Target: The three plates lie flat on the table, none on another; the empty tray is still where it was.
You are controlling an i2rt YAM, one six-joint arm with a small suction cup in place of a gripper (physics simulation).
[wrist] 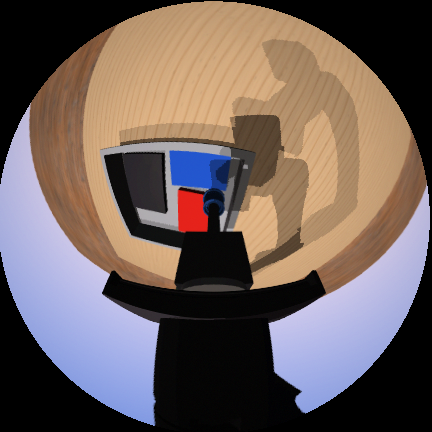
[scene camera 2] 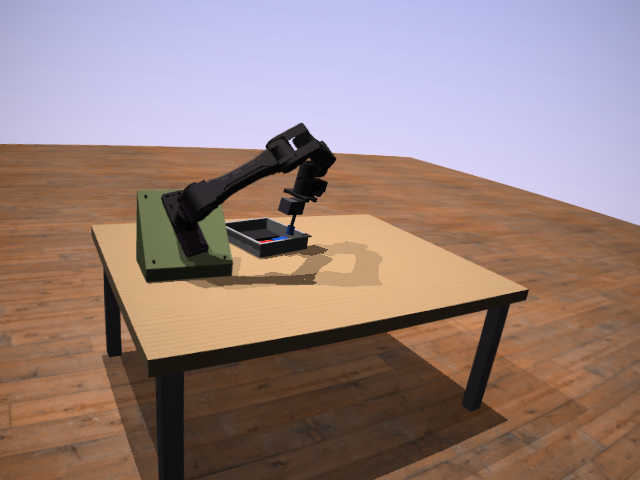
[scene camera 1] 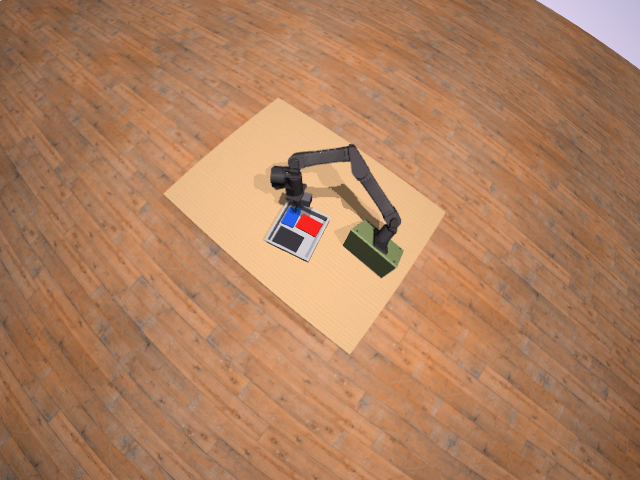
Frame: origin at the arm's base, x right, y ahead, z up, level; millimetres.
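Where they show: hand, its tool point: (wrist: 213, 197) (scene camera 2: 289, 233) (scene camera 1: 297, 209); arm's base, origin of its link: (scene camera 2: 184, 223) (scene camera 1: 379, 241).
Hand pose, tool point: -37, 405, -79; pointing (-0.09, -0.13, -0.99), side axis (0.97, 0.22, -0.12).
Observation:
Things, the pixels of their top centre, and the offset from my tool point, as dx, dy, dz. Level surfaces: height alone.
- tray, centre of its top: (wrist: 162, 210) (scene camera 2: 264, 229) (scene camera 1: 298, 228) -78, -52, -5
- blue plate, centre of its top: (wrist: 197, 169) (scene camera 2: 286, 241) (scene camera 1: 291, 216) -34, +17, -41
- red plate, centre of its top: (wrist: 195, 216) (scene camera 2: 265, 245) (scene camera 1: 309, 225) -23, -80, -41
- black plate, centre of its top: (wrist: 143, 184) (scene camera 2: 258, 234) (scene camera 1: 288, 238) -138, -34, -42
- wooden table, height of its surface: dz -55
The tray (scene camera 1: 311, 252) (scene camera 2: 283, 247) (wrist: 171, 212) stands on the table with the three plates lying flat inside it, side by side. The blue plate (scene camera 1: 289, 219) (scene camera 2: 279, 238) (wrist: 191, 169) is in one corner. The red plate (scene camera 1: 310, 225) (scene camera 2: 264, 241) (wrist: 191, 214) lies beside it. The black plate (scene camera 1: 287, 239) (scene camera 2: 261, 233) (wrist: 146, 182) lies at the other end. My suction cup (scene camera 1: 294, 208) (scene camera 2: 290, 230) (wrist: 214, 200) is over the blue plate's end of the tray, a little above the plates, and holds nothing. In the wrist view it hides a corner of the red plate.
The arm's green base block (scene camera 1: 366, 248) (scene camera 2: 180, 269) stands on the wooden table (scene camera 1: 232, 170) (scene camera 2: 387, 289) (wrist: 175, 75), beside the tray with a gap between. The tray's raised walls surround the plates. The arm casts its shadow on the table beside the tray.

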